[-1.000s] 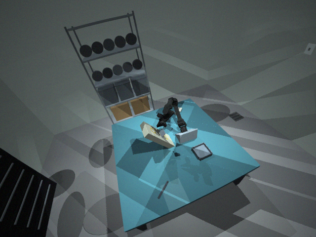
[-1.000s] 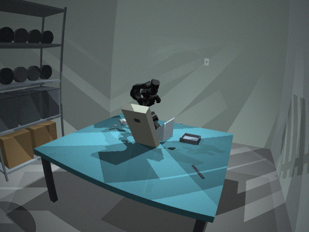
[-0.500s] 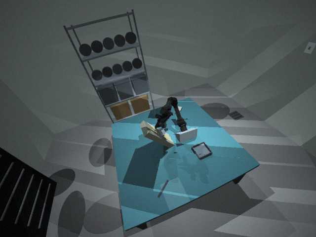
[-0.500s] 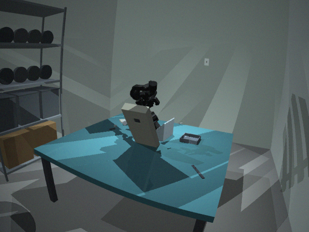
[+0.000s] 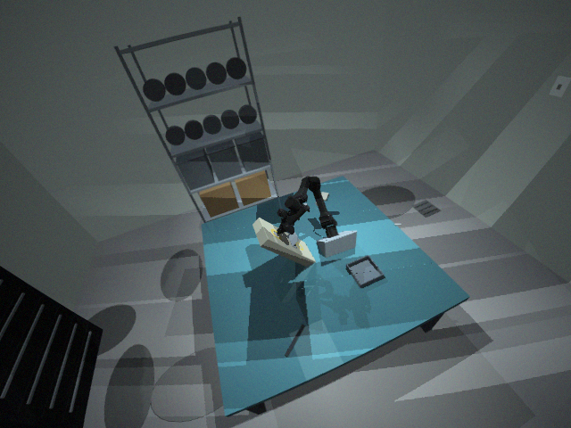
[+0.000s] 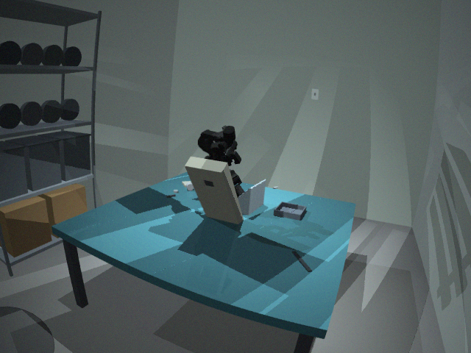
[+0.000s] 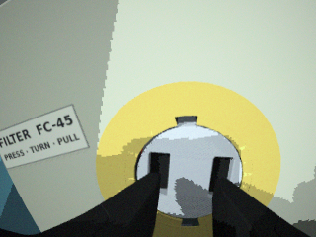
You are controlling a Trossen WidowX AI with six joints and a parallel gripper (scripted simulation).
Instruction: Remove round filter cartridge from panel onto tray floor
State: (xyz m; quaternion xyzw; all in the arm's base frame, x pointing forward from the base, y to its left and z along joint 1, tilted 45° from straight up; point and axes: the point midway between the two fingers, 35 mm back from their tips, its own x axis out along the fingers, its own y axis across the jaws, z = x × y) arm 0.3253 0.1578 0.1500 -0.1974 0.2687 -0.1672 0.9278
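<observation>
My gripper tip is 2 cm short of the round filter cartridge and 2 cm above it. Also, from my gripper tip: service panel: 9 cm below, 2 cm behind; then tray: 40 cm behind, 27 cm to the left, 26 cm below.
</observation>
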